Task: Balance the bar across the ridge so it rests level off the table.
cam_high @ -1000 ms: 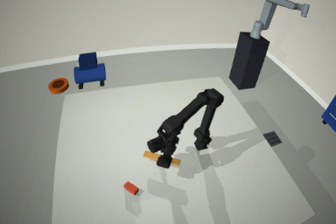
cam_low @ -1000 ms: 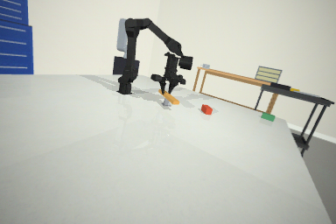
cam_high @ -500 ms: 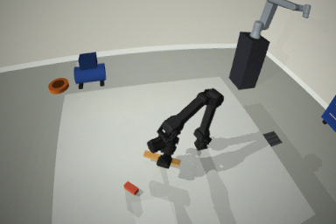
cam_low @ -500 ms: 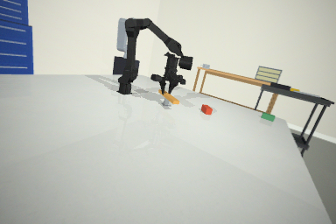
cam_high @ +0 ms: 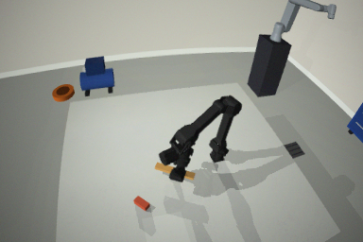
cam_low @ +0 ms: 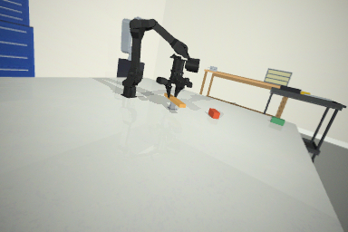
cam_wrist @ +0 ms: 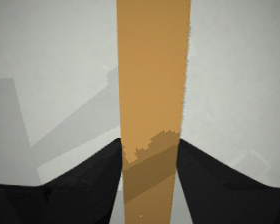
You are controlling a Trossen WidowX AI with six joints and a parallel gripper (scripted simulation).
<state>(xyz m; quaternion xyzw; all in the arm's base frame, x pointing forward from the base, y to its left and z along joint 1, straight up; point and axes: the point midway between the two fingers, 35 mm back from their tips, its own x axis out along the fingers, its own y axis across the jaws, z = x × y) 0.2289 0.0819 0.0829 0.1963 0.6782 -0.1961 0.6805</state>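
Now: the bar 2 cm to the right of my gripper tip and 2 cm ahead of it. The rest, counted from my gripper tip: red block: 21 cm ahead, 11 cm to the left, 3 cm below; green block: 51 cm ahead, 42 cm to the left, 3 cm below.
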